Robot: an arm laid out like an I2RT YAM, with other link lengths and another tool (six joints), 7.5 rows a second.
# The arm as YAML. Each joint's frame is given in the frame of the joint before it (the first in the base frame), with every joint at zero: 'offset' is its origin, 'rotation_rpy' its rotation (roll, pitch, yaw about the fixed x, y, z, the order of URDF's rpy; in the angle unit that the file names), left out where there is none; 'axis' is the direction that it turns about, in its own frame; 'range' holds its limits. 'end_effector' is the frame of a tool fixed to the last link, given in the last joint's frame.
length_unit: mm
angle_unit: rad
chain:
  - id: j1
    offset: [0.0, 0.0, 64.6]
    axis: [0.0, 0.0, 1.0]
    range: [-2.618, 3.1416]
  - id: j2
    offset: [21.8, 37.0, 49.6]
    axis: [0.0, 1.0, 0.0]
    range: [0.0, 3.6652]
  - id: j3
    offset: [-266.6, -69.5, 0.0]
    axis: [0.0, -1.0, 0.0]
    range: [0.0, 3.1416]
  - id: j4
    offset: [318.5, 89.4, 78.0]
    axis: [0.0, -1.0, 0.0]
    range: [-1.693, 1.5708]
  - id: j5
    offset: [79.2, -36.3, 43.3]
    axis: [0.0, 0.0, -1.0]
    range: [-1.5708, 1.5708]
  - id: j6
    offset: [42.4, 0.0, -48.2]
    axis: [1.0, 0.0, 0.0]
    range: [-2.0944, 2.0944]
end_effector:
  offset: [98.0, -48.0, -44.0]
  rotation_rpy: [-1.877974, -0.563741, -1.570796]
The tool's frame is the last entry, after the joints.
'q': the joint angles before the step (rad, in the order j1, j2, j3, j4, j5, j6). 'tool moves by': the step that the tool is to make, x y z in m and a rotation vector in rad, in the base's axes. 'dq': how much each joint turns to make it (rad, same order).
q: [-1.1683 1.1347 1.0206 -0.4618 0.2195 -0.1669]
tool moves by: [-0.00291 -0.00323 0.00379 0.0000 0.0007 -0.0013]
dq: [-0.0126 0.0084 0.0169 -0.0073 -0.0091 -0.0068]
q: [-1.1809 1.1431 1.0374 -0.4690 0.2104 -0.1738]
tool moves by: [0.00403 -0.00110 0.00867 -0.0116 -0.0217 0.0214]
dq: [-0.0004 -0.0034 0.0195 -0.0043 -0.0268 0.0016]
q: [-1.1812 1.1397 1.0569 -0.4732 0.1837 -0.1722]
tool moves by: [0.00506 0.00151 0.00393 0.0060 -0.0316 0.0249]
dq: [-0.0004 -0.0050 0.0137 -0.0145 -0.0381 0.0137]
